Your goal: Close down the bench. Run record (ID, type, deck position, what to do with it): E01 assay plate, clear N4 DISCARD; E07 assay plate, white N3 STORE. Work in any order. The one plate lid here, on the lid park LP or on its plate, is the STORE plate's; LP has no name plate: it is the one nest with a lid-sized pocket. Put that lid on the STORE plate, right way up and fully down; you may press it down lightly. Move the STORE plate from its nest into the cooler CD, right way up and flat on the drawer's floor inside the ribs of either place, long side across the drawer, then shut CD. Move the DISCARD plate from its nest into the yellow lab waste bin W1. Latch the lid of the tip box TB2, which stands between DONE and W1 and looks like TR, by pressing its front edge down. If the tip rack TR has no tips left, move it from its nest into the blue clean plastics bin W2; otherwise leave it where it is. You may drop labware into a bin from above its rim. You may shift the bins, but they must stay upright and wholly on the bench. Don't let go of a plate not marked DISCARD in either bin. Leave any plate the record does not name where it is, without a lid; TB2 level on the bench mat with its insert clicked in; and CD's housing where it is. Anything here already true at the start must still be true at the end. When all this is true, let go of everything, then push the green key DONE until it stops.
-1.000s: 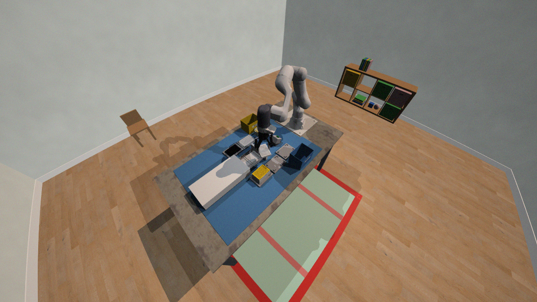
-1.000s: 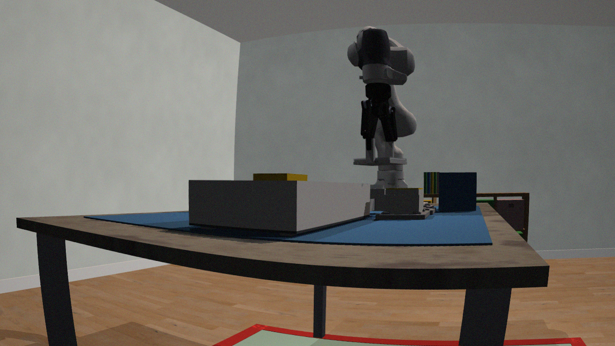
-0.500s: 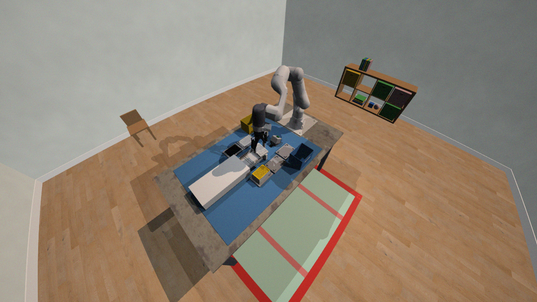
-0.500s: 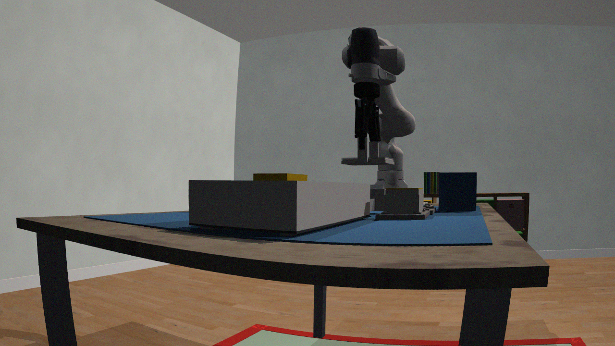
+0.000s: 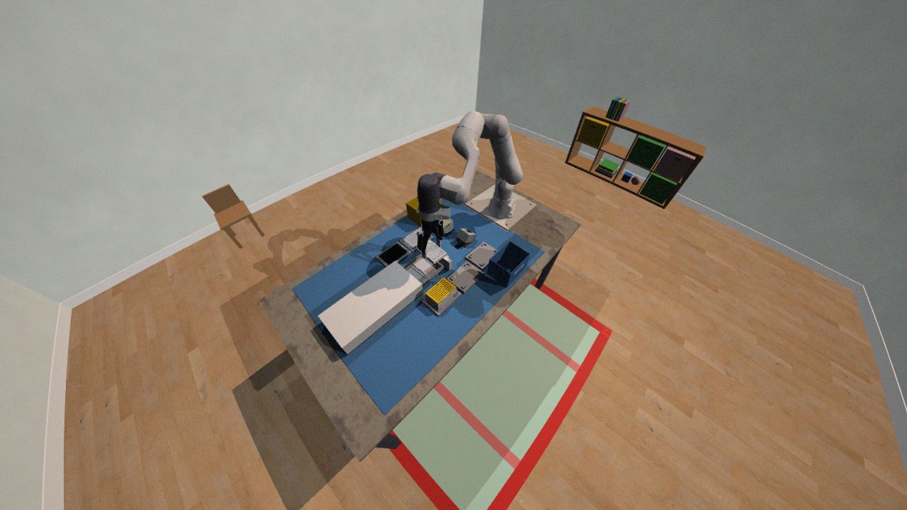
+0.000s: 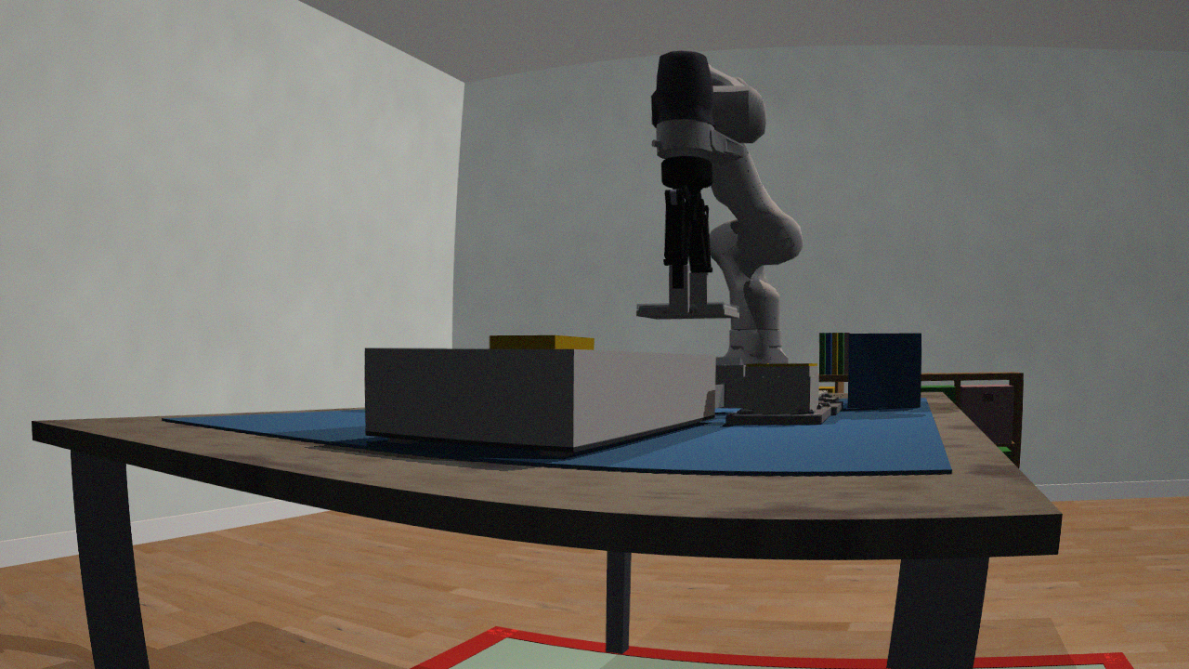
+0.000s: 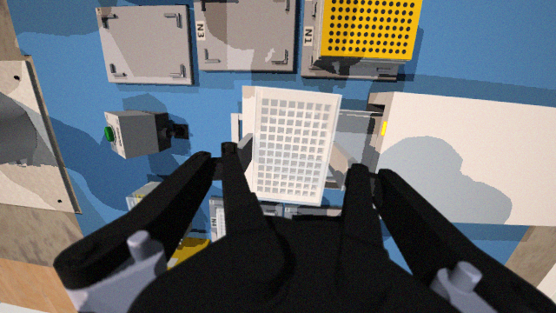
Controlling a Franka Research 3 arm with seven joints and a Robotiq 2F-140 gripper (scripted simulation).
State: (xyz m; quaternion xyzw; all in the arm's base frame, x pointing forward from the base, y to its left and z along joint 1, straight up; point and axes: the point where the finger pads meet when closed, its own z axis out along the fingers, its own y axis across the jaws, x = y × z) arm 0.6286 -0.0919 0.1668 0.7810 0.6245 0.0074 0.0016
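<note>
My gripper is now 4 cm short of the cooler drawer, 4 cm to the left of it and 14 cm above it. Also, from my hand: plate lid: 1 cm below; then tip rack TR: 11 cm ahead, 13 cm to the left, 11 cm below; then white plate: 2 cm below.
</note>
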